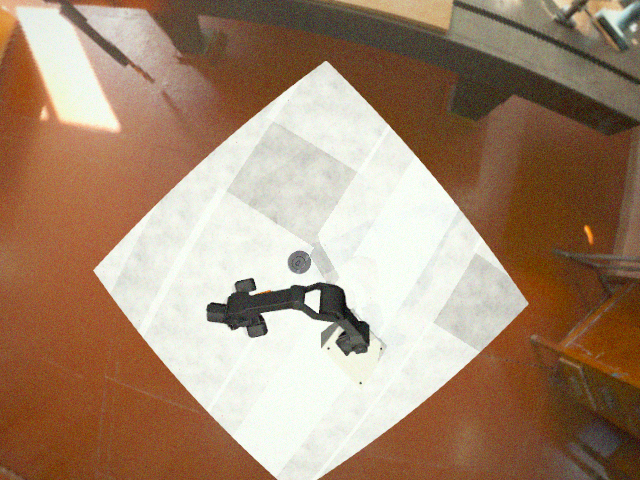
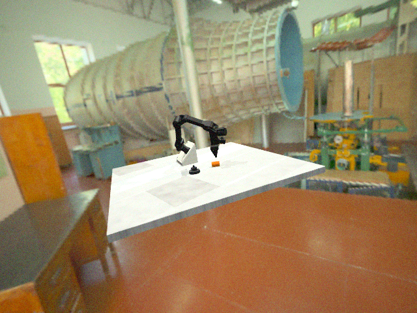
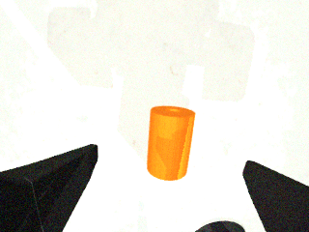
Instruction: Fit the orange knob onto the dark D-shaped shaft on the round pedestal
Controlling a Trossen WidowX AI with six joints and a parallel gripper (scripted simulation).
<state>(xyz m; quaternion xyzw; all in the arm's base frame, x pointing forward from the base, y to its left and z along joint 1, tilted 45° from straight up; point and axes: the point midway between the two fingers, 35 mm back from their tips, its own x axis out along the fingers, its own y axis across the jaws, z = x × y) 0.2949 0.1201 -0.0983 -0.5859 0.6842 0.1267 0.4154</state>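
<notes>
My gripper tip is now 60 mm above the orange knob and 20 mm to the left of it. Also, from my gripper tip: pedestal (200 mm to the right, 50 mm below, 20 mm ahead).
</notes>
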